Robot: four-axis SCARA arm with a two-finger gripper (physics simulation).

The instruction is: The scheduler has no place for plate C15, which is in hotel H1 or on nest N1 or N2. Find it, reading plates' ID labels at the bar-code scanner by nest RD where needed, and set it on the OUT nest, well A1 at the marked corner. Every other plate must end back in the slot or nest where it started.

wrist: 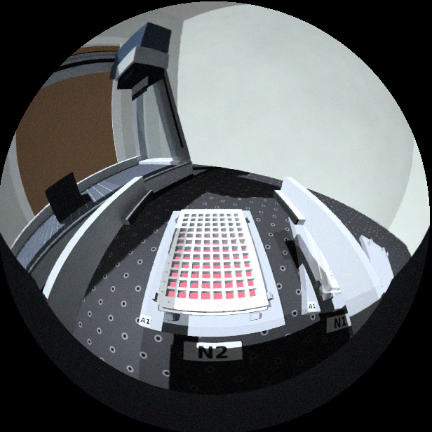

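A white well plate (212,260) with pink-red in its nearer wells sits on nest N2 (235,328), in the middle of the wrist view. Its front face is too foreshortened to read an ID. The nest's A1 mark is at its near left corner. My gripper (213,181) is open, with one finger on each side of the plate and a visible gap on both sides. Part of a white plate (328,282) shows on nest N1 (308,292) at the right, mostly hidden by the right finger. Hotel H1 and the OUT nest cannot be made out.
A blue and white head (145,55) on a grey post (170,115) stands at the back left. A black upright panel (64,197) stands at the left near a grey ledge. A pale plate-like piece (377,260) lies beyond the right finger.
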